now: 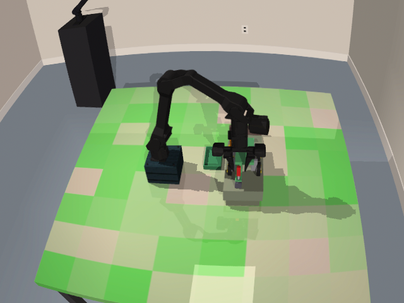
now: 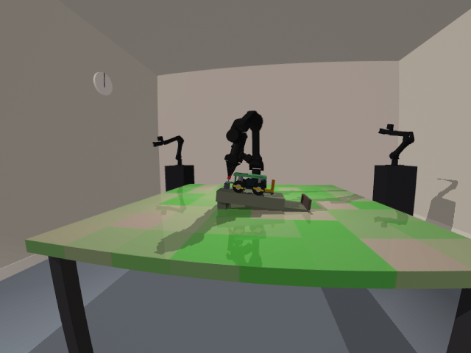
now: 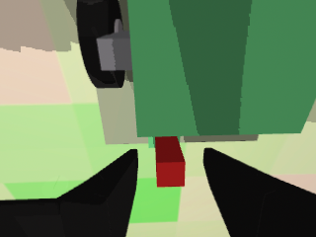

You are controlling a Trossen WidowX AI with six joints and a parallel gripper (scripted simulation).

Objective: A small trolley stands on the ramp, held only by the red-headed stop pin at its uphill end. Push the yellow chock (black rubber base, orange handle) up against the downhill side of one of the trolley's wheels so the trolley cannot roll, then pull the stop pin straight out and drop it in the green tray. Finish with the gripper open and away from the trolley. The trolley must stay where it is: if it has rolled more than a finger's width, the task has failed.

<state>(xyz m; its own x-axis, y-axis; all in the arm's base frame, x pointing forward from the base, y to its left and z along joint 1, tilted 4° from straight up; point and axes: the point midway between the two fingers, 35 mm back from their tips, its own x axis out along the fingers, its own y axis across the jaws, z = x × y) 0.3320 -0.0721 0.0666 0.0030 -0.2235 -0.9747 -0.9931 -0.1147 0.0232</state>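
My gripper tip is now 10 mm to the left of the red-headed stop pin and 20 mm above it. The rest, counted from my gripper tip: yellow chock 60 mm behind, 180 mm to the left, 70 mm below; then trolley 10 mm ahead, 100 mm to the left, 40 mm below; then grey ramp 10 mm ahead, 110 mm to the left, 100 mm below.
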